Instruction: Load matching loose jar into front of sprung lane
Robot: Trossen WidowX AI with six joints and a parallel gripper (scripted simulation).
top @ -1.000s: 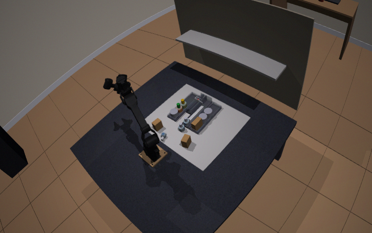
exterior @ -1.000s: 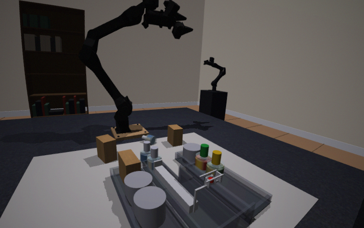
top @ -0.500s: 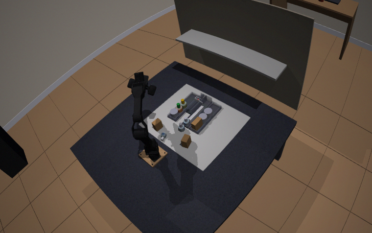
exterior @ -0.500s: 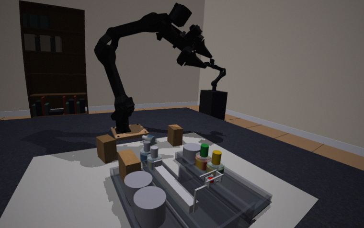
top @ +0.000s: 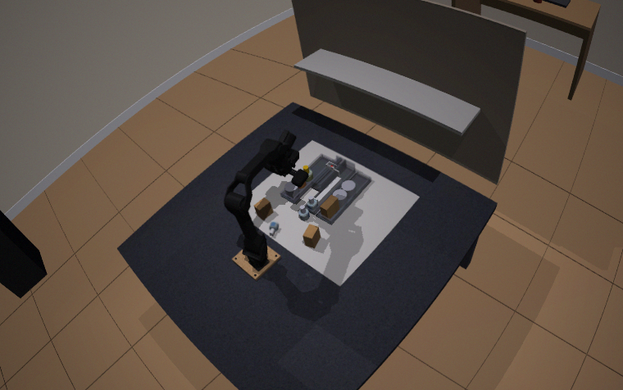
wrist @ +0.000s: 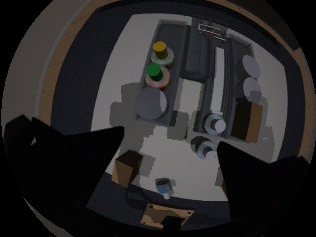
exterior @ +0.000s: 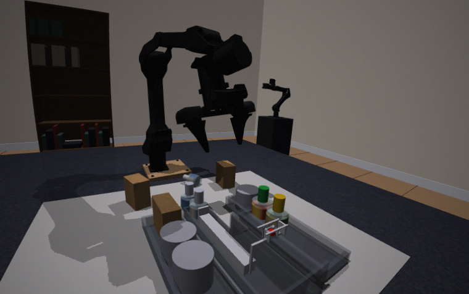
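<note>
Right now my gripper tip is 150 mm to the left of the brown box, 120 mm above it and 50 mm short of it. The rest, counted from my gripper tip: small jar (170 mm behind, 140 mm below, 30 mm to the right); then red mark (210 mm ahead, 80 mm below, 20 mm to the right).
</note>
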